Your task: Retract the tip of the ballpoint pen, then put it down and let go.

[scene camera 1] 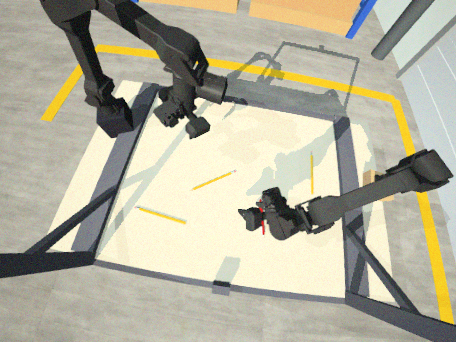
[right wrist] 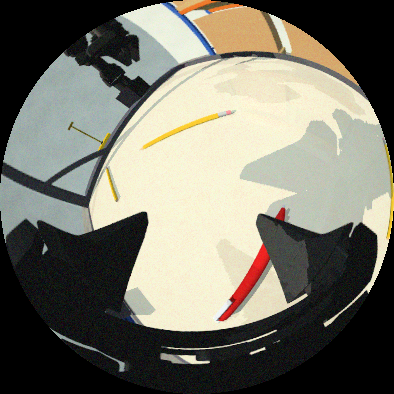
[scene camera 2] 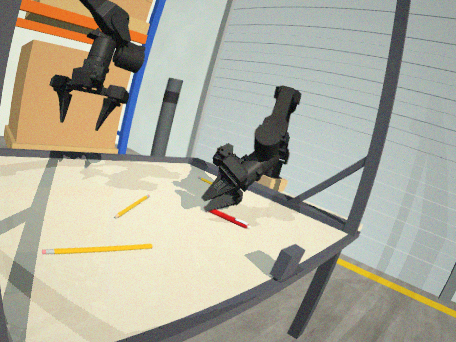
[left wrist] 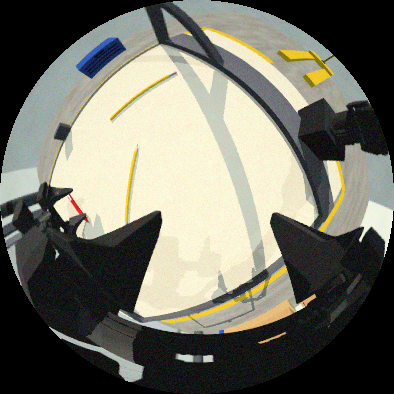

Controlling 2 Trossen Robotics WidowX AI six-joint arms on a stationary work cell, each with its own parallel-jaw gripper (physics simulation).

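Where they show: left gripper, fingertip midpoint: [scene camera 1: 183, 129] [right wrist: 134, 62] [scene camera 2: 78, 126] [left wrist: 219, 217]; right gripper, fingertip midpoint: [scene camera 1: 247, 206] [right wrist: 204, 218] [scene camera 2: 203, 205] [left wrist: 79, 202]; left arm's base, origin of the base link: [scene camera 1: 110, 109] [left wrist: 336, 128]; right arm's base, origin of the base link: [scene camera 2: 271, 175].
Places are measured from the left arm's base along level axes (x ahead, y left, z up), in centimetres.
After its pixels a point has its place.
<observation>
The red ballpoint pen [scene camera 1: 263, 226] {x 43.9, y -53.9, z -9.5 cm} [scene camera 2: 227, 218] {x 43.6, y -51.3, z -10.0 cm} [left wrist: 75, 202] {x 43.5, y -51.8, z -10.0 cm} [right wrist: 250, 272] {x 44.2, y -50.1, z -9.5 cm} lies on the table, its white-clipped end toward the bottom in the right wrist view. Its narrow end is beside a right fingertip, which covers part of the barrel there; whether the writing tip is out is too small to tell. My right gripper [scene camera 1: 253, 204] {x 40.1, y -46.1, z -7.5 cm} [scene camera 2: 205, 204] {x 40.1, y -46.1, z -7.5 cm} [right wrist: 204, 218] {x 40.1, y -46.1, z -7.5 cm} is open, low over the table at the pen, nothing between its fingers. My left gripper [scene camera 1: 182, 130] {x 24.9, y -18.3, z 4.2 cm} [scene camera 2: 80, 126] {x 24.9, y -18.3, z 4.2 cm} [left wrist: 219, 217] {x 24.9, y -18.3, z 4.2 cm} is open and empty, high above the table's far left part in scene camera 1.
Yellow pencils lie on the table: one in the middle [scene camera 1: 214, 180] {x 31.7, y -33.2, z -10.0 cm} [scene camera 2: 132, 206] {x 30.1, y -33.6, z -10.1 cm}, one at the left [scene camera 1: 161, 215] {x 10.9, y -41.1, z -10.0 cm} [scene camera 2: 100, 248] {x 10.2, y -40.9, z -10.0 cm}, one near the right edge [scene camera 1: 312, 172] {x 70.6, y -39.8, z -9.9 cm}. A dark block [scene camera 1: 221, 287] {x 25.1, y -66.9, z -5.0 cm} [scene camera 2: 289, 262] {x 22.2, y -67.6, z -6.3 cm} stands at the front edge. Frame posts rise at the table's corners.
</observation>
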